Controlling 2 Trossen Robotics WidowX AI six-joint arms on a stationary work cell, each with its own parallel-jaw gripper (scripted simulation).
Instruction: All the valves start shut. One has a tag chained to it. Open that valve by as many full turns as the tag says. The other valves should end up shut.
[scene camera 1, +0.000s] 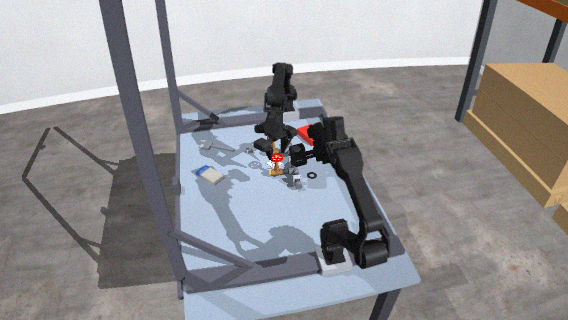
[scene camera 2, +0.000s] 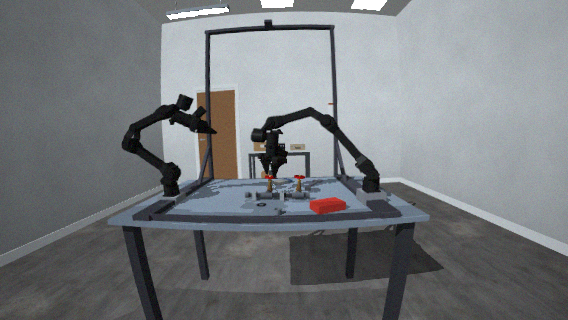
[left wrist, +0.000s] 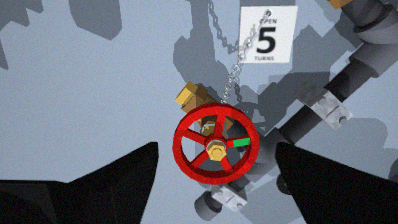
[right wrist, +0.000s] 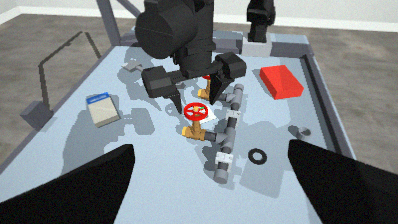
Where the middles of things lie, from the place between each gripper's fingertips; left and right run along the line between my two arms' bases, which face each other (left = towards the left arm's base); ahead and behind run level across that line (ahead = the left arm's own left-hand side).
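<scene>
I see the blue-and-beige box (right wrist: 102, 110), which is 13 cm below my left hand (scene camera 1: 276, 156), 28 cm behind it and 3 cm to the left of it. The red block (right wrist: 281, 83) is 12 cm below my left hand, and it lies 20 cm ahead of that hand and 24 cm to the left of it.
From my right hand (scene camera 1: 308, 145), the blue-and-beige box is 32 cm below, 36 cm behind and 30 cm to the left. The red block, counted from my right hand too, lies 31 cm below, 12 cm ahead and 52 cm to the left.
</scene>
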